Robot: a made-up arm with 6 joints.
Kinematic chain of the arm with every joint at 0, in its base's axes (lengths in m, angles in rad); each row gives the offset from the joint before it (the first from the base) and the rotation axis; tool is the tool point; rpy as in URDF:
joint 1: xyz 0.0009 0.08 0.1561 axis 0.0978 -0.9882 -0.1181
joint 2: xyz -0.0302 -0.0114 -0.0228 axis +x
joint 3: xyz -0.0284 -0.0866 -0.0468 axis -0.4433 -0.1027 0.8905
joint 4: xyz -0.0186 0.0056 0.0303 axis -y
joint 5: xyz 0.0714 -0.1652 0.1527 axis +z
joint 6: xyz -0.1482 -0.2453 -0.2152 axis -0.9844 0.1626 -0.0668
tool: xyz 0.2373 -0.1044 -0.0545 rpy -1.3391 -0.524 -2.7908
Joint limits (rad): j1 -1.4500..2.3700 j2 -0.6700..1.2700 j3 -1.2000..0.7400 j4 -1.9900..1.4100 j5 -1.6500..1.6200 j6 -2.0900..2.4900
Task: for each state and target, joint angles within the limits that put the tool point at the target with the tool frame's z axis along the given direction. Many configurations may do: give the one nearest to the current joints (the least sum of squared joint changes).
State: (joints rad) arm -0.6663 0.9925 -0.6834 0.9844 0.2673 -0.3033
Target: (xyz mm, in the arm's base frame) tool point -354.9 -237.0 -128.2 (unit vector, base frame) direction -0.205 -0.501 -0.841
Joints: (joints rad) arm -1.3757 1.2443 -0.0370 0.8321 0.3592 -0.7502
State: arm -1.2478 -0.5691 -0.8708 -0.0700 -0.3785 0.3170
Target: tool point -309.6 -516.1 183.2 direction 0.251 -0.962 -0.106
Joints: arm -0.9727 -0.1916 -0.9081 -0.3613 0.3958 0.3820
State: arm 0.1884 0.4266 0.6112 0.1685 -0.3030 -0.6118
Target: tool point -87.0 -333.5 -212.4 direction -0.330 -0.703 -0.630
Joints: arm 0.3044 0.2498 0.1022 0.2673 -1.1673 -0.4555
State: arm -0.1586 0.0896 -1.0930 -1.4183 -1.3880 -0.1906
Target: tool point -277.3 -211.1 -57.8 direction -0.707 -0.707 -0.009
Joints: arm 0.6032 0.4811 -0.9148 -1.8078 -1.6463 -0.7915
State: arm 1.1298 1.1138 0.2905 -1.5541 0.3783 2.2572
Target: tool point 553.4 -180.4 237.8 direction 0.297 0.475 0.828
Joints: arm 1.4140 1.2406 0.7400 -1.8642 -0.0294 1.2644
